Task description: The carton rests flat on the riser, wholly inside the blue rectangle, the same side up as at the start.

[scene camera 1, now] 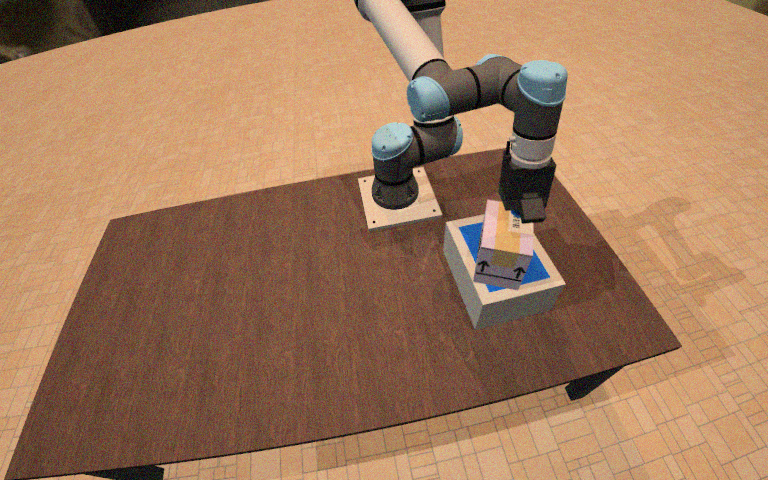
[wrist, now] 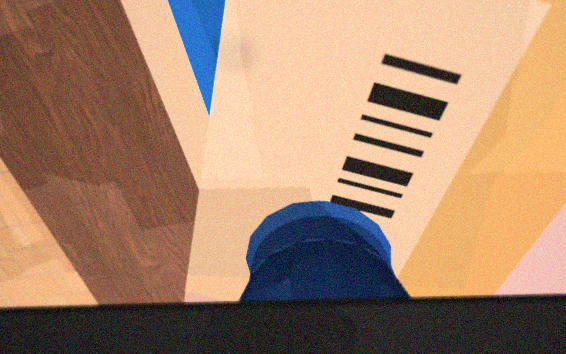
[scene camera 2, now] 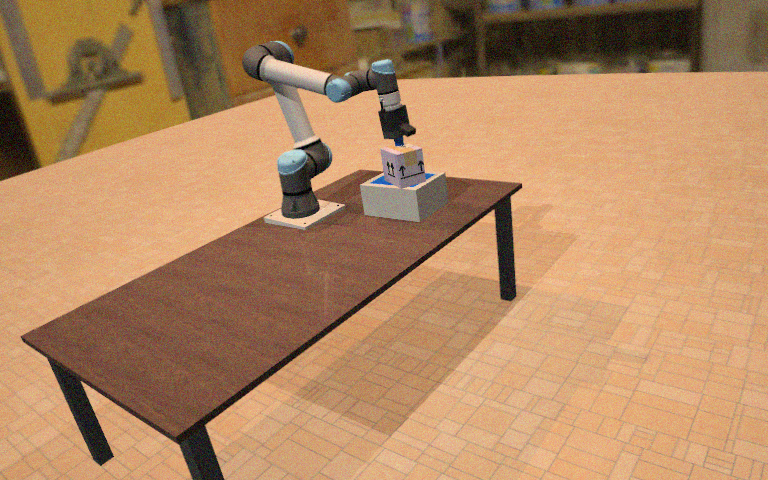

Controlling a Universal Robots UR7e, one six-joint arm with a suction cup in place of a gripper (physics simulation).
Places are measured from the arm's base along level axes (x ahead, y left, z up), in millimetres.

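Pixels of known places: hand, tool point: [scene camera 1: 518, 216] [wrist: 311, 229] [scene camera 2: 400, 148]; arm's base, link origin: [scene camera 1: 395, 192] [scene camera 2: 300, 210].
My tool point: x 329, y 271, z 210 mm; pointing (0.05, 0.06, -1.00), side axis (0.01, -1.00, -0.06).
For each thing: its top centre in the pictures, then the offset to it from my tool point. Level surfaces: height alone.
- carton, top centre: [wrist: 492, 103] [scene camera 1: 508, 225] [scene camera 2: 400, 148] dx +37, dy -32, dz +13 mm
- blue rectangle, top centre: [wrist: 334, 113] [scene camera 1: 502, 250] [scene camera 2: 402, 178] dx +5, dy -15, dz -111 mm
- grey riser, top centre: [scene camera 1: 502, 250] [scene camera 2: 402, 178] dx +5, dy -15, dz -111 mm
- dark wooden table, surface height: dz -231 mm
The carton [scene camera 1: 503, 238] [scene camera 2: 403, 167] [wrist: 303, 105] is pale pink with an orange tape strip, a barcode label on top and black up-arrows on its side. It sits upright over the blue rectangle [scene camera 1: 470, 238] [scene camera 2: 377, 181] [wrist: 199, 46] on top of the grey riser [scene camera 1: 511, 305] [scene camera 2: 396, 202]. I cannot tell whether it touches the riser or hangs just above it. My suction cup [scene camera 1: 515, 215] [scene camera 2: 399, 141] [wrist: 320, 242] presses on the carton's top beside the barcode, near the far end. In scene camera 1 the carton's near bottom edge lies close to the rectangle's front edge.
The riser stands on the dark wooden table [scene camera 1: 287, 286] [scene camera 2: 263, 295] near its right end. The arm's base plate [scene camera 1: 401, 210] [scene camera 2: 303, 216] is bolted to the table just left of and behind the riser. The table's right edge lies close beyond the riser.
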